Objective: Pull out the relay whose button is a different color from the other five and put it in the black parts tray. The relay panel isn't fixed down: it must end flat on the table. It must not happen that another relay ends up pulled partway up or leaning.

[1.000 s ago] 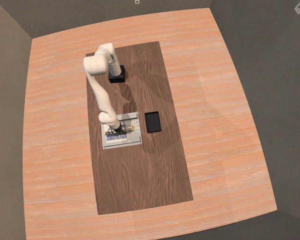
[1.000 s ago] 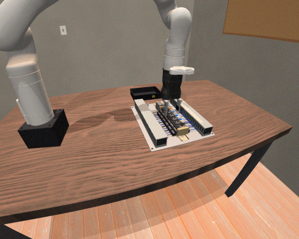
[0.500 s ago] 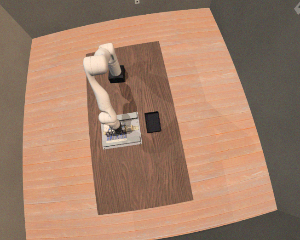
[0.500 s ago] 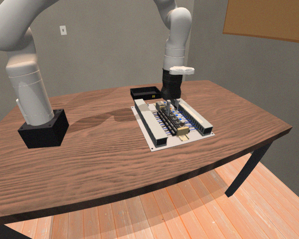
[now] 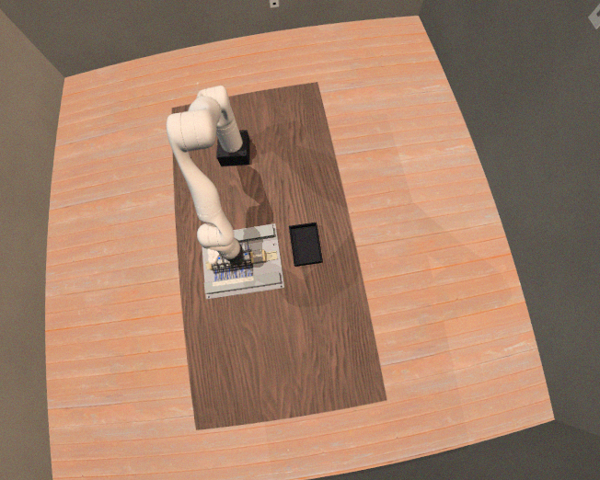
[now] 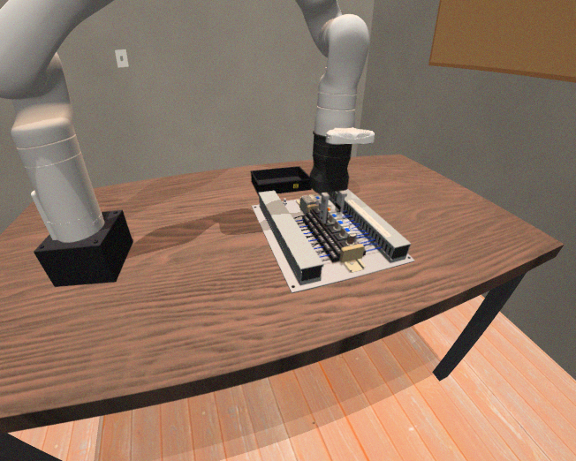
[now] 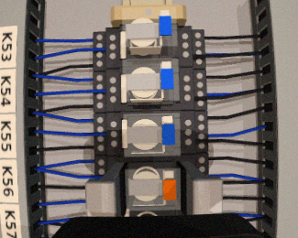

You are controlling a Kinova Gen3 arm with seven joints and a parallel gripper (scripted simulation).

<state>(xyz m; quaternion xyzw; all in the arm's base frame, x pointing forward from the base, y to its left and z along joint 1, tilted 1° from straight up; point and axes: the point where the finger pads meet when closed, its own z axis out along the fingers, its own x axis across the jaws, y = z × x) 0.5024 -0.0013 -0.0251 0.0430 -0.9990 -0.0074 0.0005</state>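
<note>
Now: hand 1 cm above the grey relay. From my hand the other things lie so: relay panel: 2 cm to the left, 3 cm below; black parts tray: 5 cm behind, 29 cm to the left, 4 cm below.
</note>
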